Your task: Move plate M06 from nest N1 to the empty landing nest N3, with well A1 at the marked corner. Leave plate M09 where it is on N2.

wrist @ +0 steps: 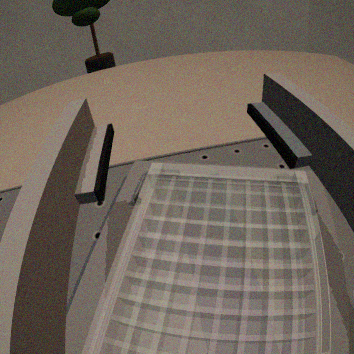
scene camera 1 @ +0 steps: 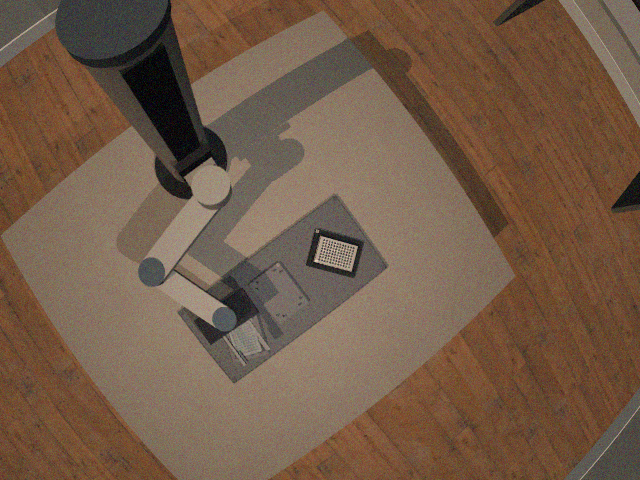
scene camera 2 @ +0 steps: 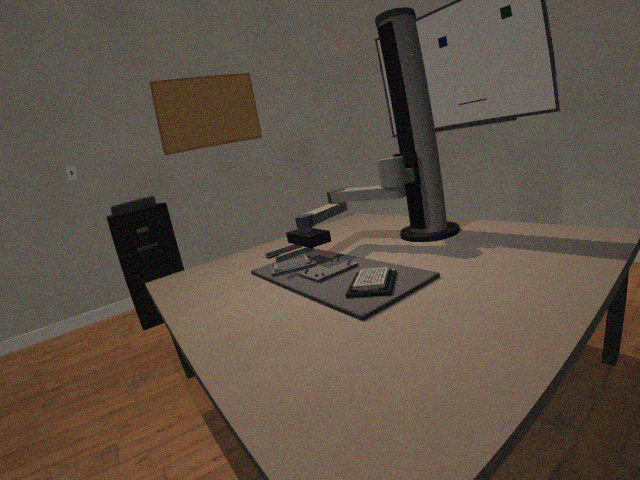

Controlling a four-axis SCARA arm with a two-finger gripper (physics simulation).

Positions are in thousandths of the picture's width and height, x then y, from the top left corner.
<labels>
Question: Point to a black-framed white well plate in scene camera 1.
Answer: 516, 526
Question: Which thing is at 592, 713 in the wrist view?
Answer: A clear well plate.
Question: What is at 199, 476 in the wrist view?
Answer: The gripper.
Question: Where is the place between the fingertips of the gripper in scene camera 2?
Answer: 424, 536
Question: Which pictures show the gripper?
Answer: The wrist view, scene camera 1 and scene camera 2: all of them.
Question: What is the gripper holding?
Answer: Nothing.
</labels>
